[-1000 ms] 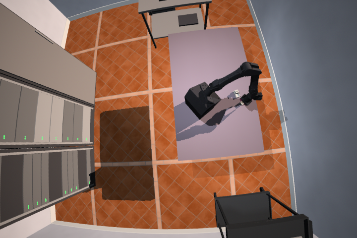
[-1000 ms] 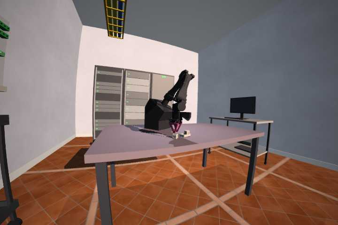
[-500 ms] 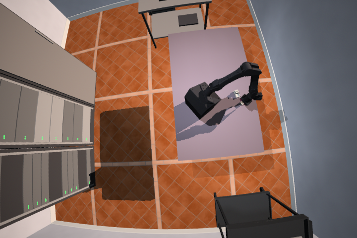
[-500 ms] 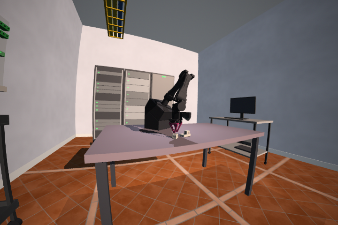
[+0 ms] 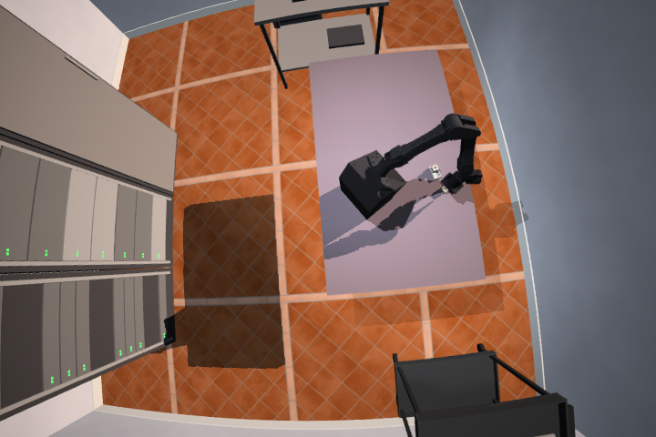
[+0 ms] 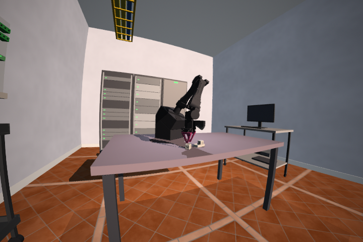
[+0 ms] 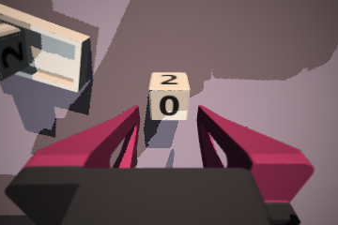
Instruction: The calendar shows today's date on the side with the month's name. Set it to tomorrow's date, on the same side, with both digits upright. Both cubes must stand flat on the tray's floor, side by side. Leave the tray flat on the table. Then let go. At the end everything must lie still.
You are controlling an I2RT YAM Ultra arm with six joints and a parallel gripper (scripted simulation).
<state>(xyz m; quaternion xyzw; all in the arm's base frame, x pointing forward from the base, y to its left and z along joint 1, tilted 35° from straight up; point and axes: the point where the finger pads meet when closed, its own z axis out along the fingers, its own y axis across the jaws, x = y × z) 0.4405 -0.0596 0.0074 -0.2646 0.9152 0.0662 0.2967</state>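
Right now the cream digit cube is 30 mm below my hand. The rest, counted from my hand: cream tray: 110 mm to the left, 40 mm below, 40 mm behind.
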